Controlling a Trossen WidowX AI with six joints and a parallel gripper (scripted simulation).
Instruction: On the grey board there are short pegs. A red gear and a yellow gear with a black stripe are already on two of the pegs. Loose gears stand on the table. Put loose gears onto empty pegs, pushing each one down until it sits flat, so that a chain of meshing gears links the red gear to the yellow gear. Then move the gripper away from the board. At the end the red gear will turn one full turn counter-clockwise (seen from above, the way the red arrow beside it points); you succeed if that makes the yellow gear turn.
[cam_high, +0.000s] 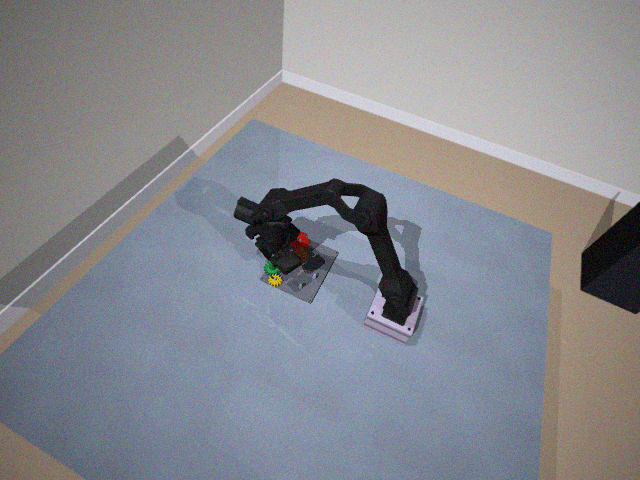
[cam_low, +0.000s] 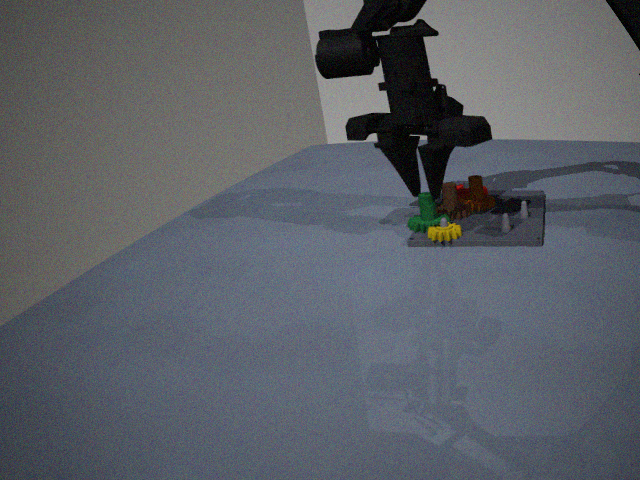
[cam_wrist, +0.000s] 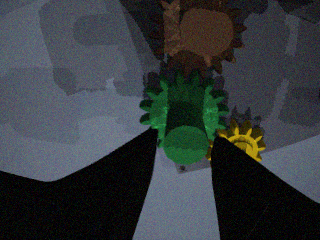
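Right now the green gear is 20 mm below my gripper tip. The rest, counted from my gripper tip: yellow gear (30 mm to the left, 30 mm below, 30 mm behind); then orange gear (90 mm to the right, 50 mm behind, 20 mm below); then red gear (130 mm to the right, 30 mm below, 20 mm behind).
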